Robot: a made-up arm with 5 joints. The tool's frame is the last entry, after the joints. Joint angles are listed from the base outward. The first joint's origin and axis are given. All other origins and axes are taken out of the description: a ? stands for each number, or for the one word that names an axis. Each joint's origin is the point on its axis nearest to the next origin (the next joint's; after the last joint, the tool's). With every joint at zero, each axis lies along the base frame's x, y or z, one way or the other. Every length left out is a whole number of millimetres.
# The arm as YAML. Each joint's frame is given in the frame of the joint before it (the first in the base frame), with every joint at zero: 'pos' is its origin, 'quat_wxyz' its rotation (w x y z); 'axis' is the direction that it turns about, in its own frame. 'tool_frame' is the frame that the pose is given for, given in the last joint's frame.
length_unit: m
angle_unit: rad
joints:
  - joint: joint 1
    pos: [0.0, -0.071, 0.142]
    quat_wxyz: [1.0, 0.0, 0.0, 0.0]
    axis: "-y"
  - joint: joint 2
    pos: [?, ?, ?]
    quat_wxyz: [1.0, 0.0, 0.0, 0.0]
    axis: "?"
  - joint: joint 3
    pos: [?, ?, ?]
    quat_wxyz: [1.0, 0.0, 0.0, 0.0]
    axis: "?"
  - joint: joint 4
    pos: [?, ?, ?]
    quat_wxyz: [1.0, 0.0, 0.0, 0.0]
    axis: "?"
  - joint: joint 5
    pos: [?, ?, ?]
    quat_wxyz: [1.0, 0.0, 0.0, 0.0]
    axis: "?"
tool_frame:
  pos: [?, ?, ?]
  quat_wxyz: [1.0, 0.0, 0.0, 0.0]
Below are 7 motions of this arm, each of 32 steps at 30 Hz.
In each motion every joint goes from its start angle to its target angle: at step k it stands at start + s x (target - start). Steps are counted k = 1, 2, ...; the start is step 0. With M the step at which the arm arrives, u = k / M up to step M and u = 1 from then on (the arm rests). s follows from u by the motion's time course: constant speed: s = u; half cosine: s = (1 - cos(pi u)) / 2; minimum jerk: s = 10 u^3 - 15 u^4 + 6 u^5.
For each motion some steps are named. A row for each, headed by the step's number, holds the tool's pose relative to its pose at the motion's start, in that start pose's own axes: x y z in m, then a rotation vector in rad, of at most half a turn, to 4 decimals.
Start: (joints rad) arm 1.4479 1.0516 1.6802 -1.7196 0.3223
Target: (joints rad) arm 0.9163 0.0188 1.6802 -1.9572 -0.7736
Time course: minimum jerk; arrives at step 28
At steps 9, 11, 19, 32:
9: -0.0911 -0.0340 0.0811 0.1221 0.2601 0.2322
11: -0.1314 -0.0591 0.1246 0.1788 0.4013 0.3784
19: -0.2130 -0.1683 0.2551 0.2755 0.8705 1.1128
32: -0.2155 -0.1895 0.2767 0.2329 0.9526 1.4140

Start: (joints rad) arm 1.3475 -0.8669 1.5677 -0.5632 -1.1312
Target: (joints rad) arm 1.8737 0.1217 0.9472 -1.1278 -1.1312
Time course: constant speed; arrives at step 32
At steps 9, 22, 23, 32:
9: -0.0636 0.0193 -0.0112 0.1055 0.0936 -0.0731
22: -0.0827 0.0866 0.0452 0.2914 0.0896 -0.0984
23: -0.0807 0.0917 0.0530 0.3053 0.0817 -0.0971
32: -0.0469 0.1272 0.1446 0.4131 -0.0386 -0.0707

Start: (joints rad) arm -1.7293 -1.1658 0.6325 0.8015 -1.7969
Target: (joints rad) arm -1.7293 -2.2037 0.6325 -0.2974 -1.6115
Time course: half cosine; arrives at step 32
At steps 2, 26, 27, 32:
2: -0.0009 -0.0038 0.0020 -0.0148 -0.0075 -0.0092
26: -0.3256 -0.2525 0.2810 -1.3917 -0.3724 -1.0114
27: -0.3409 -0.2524 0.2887 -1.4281 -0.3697 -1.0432
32: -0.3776 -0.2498 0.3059 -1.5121 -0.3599 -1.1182

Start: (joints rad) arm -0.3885 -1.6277 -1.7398 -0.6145 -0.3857
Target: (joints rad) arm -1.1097 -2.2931 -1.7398 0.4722 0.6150
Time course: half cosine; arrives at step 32
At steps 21, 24, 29, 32:
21: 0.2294 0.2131 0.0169 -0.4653 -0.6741 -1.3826
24: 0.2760 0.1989 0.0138 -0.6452 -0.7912 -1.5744
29: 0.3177 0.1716 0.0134 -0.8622 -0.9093 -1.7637
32: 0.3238 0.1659 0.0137 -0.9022 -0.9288 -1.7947

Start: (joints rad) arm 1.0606 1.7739 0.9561 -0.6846 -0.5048
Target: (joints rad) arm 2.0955 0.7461 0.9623 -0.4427 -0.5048
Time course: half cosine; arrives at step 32
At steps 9, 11, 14, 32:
9: 0.0345 -0.0032 0.0233 -0.0630 -0.0129 0.2136
11: 0.0574 -0.0042 0.0368 -0.0958 -0.0280 0.3063
14: 0.1056 -0.0019 0.0652 -0.1571 -0.0672 0.4588
32: 0.3751 0.1248 0.3024 -0.4710 -0.4352 1.0129

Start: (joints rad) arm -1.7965 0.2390 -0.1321 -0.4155 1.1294
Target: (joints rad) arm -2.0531 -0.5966 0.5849 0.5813 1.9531
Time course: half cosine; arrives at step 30
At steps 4, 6, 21, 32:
4: 0.0002 -0.0175 -0.0106 -0.0620 -0.0406 0.0166
6: 0.0014 -0.0402 -0.0232 -0.1343 -0.0916 0.0404
21: 0.1588 -0.4012 -0.1485 -0.7331 -0.9394 0.6153
32: 0.2557 -0.4814 -0.1806 -0.7620 -1.2318 0.8081

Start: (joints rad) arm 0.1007 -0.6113 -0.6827 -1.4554 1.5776
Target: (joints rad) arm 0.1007 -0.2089 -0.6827 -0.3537 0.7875
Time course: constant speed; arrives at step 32
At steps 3, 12, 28, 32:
3: -0.0090 0.0055 -0.0161 -0.0793 0.0452 -0.0073
12: -0.0288 0.0266 -0.0702 -0.3093 0.1823 -0.0816
28: -0.0301 0.0729 -0.1879 -0.6455 0.4278 -0.3948
32: -0.0225 0.0840 -0.2208 -0.7068 0.4884 -0.5050

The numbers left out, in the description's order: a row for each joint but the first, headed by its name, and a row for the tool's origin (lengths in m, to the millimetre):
joint 2: xyz 0.402 0.0 0.085, axis +x
joint 3: xyz 0.0 -0.195 -0.007, axis -y
joint 4: xyz -0.119 0.0 -0.498, axis -z
joint 5: xyz -0.116 0.088 0.0, axis -y
tool: xyz -0.085 0.0 -0.014

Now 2 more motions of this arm.
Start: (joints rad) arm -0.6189 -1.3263 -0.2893 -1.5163 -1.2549
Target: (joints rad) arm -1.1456 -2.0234 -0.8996 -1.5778 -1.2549
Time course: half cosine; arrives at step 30
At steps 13, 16, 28, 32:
13: -0.1939 0.0300 0.0085 -0.0234 0.3470 0.2676
16: -0.2712 0.0332 0.0365 -0.0186 0.4873 0.3509
28: -0.4540 0.0425 0.1830 0.0390 0.8764 0.5050
32: -0.4576 0.0431 0.1877 0.0412 0.8859 0.5072

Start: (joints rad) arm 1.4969 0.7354 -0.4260 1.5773 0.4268
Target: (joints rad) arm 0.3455 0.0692 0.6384 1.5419 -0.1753
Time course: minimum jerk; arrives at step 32
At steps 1, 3, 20, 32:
1: 0.0001 0.0001 -0.0001 -0.0001 0.0001 -0.0003
3: 0.0020 0.0023 -0.0027 -0.0014 0.0022 -0.0067
20: 0.2912 -0.0053 -0.3242 -0.0745 0.0039 -0.3719
32: 0.3865 -0.1052 -0.4149 -0.1072 -0.0058 -0.3233

